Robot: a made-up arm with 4 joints. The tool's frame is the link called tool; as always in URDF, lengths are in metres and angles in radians.
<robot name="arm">
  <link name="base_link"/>
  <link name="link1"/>
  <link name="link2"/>
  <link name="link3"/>
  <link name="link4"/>
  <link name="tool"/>
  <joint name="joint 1" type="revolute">
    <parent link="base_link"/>
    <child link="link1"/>
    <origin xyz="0 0 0.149" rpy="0 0 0"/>
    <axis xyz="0 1 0"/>
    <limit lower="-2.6" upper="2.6"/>
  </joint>
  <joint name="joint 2" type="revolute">
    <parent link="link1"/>
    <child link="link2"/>
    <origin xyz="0.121 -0.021 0.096" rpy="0 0 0"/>
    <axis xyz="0 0 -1"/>
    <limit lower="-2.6" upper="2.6"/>
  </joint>
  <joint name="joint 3" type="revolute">
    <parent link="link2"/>
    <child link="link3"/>
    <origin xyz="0.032 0.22 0.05" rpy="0 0 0"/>
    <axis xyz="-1 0 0"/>
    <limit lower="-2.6" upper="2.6"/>
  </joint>
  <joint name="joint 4" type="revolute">
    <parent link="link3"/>
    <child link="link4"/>
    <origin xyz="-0.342 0.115 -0.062" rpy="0 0 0"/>
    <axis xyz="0 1 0"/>
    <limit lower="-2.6" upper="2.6"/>
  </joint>
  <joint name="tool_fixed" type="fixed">
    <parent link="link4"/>
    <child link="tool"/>
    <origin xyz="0.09 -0.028 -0.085" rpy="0 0 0"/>
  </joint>
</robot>
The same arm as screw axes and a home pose.
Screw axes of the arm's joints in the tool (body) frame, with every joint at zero. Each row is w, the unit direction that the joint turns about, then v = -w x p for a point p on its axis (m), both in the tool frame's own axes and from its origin. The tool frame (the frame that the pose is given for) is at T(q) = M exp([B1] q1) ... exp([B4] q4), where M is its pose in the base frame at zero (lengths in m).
B1: w 0 1 0 v -0.001 0 0.099
B2: w 0 0 -1 v 0.307 0.22 0
B3: w -1 0 0 v 0 -0.147 -0.087
B4: w 0 1 0 v -0.085 0 -0.09
M: xyz -0.099 0.286 0.148 (m) quaternion w x y z 1 0 0 0
Joint limits (deg, base to tool): -148.97..148.97 -148.97..148.97 -148.97..148.97 -148.97..148.97

